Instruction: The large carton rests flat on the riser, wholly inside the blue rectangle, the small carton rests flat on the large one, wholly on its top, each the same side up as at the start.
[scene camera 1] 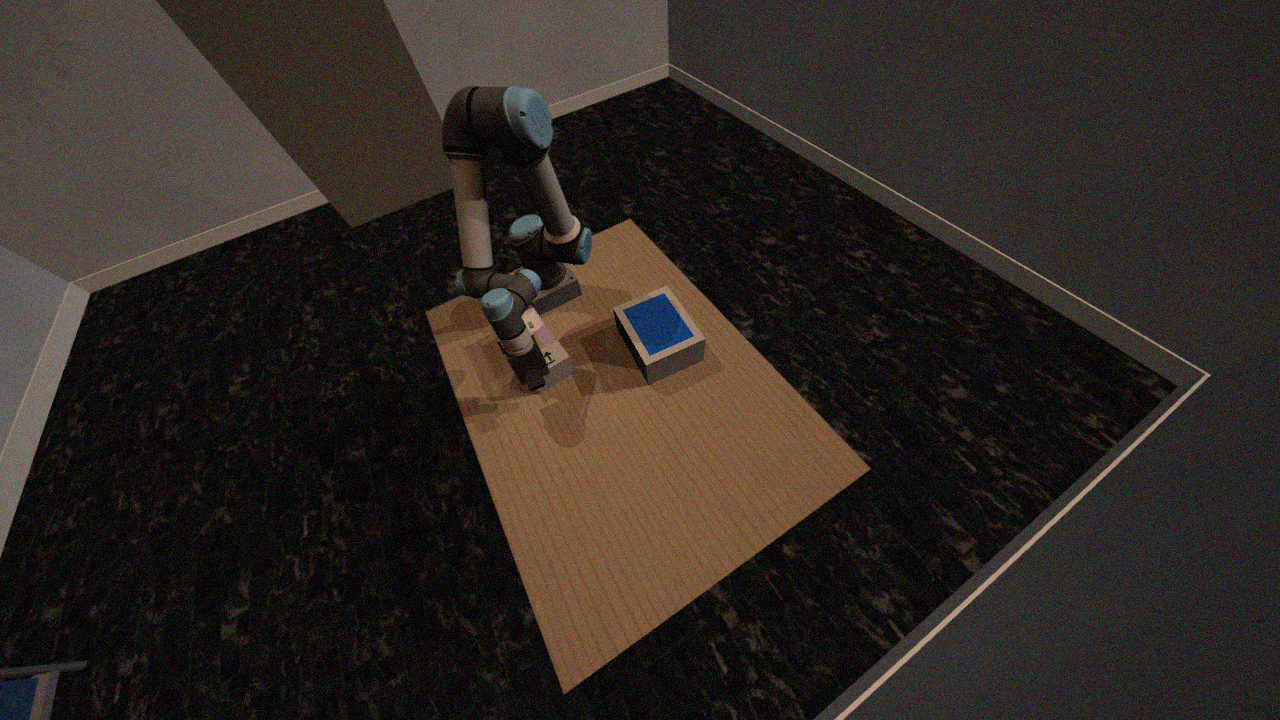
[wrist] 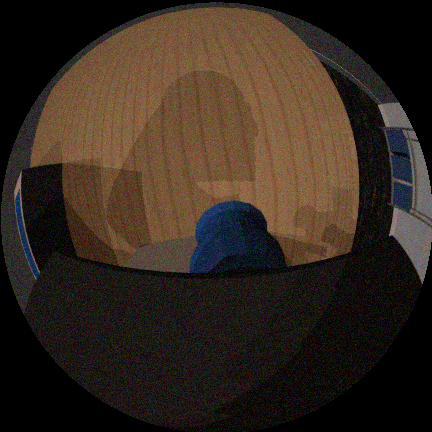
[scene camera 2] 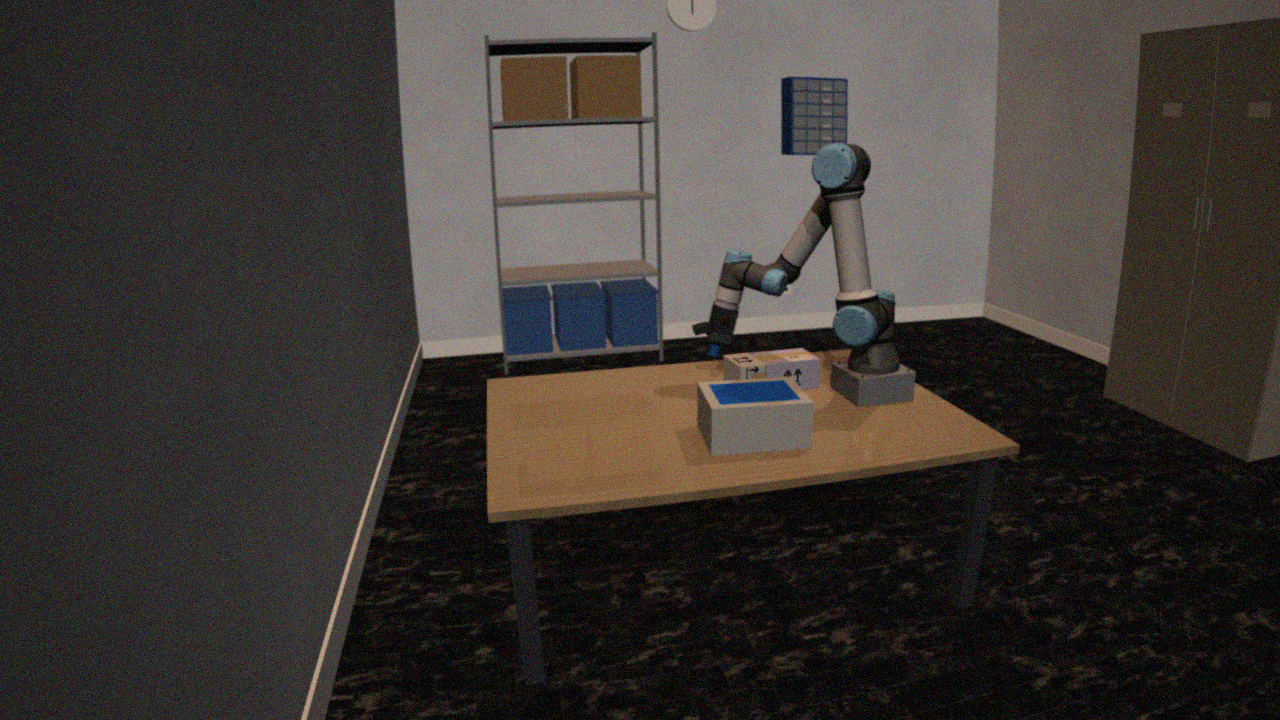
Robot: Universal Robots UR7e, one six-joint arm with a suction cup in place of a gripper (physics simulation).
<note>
My suction cup (wrist: 231, 234) carries nothing. The cup is 11 cm from the middle of a small carton (scene camera 2: 742, 366). On the table rest a large carton (scene camera 2: 803, 367) and a grey riser (wrist: 41, 220).
The small carton also shows in scene camera 1 (scene camera 1: 560, 366) and in the wrist view (wrist: 173, 255). The wrist view does not show the large carton, which is hidden by my arm.
</note>
